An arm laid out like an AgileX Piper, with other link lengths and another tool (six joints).
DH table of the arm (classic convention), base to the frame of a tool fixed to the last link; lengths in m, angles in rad. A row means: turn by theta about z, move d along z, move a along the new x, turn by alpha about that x. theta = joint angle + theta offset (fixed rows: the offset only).
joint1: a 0; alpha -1.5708; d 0.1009; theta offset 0
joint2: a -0.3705; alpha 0; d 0; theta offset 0.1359
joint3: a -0.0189; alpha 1.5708; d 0; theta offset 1.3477
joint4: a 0; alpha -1.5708; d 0.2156; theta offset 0
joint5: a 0; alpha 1.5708; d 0; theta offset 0
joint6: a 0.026; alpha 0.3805; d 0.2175; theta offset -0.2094
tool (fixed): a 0; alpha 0; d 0.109; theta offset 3.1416
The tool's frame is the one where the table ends.
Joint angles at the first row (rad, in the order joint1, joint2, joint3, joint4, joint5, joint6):
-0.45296 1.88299 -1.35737 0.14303 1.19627 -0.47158
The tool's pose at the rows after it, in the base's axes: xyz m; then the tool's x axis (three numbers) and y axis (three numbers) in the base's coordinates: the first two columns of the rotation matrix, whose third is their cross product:
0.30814 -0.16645 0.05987 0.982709 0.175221 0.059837 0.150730 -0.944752 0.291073
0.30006 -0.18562 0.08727 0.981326 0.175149 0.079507 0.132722 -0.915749 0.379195
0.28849 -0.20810 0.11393 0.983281 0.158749 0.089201 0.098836 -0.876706 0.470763
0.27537 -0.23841 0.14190 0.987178 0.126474 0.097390 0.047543 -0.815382 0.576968
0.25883 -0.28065 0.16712 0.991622 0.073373 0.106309 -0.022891 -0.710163 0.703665
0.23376 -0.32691 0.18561 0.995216 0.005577 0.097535 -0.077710 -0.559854 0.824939
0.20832 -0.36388 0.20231 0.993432 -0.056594 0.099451 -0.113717 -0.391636 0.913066
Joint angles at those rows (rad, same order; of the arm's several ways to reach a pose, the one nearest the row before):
-0.45298 1.82277 -1.35738 0.11135 1.19629 -0.46353
-0.45297 1.74915 -1.35735 0.04187 1.19640 -0.43376
-0.45297 1.68399 -1.35740 -0.04328 1.19449 -0.38549
-0.45294 1.62772 -1.35433 -0.15786 1.17687 -0.31383
-0.45295 1.58449 -1.30761 -0.33316 1.10397 -0.18614
-0.45295 1.56660 -1.20469 -0.58591 1.00942 0.02710
-0.45297 1.56661 -1.07936 -0.87558 0.94547 0.30856

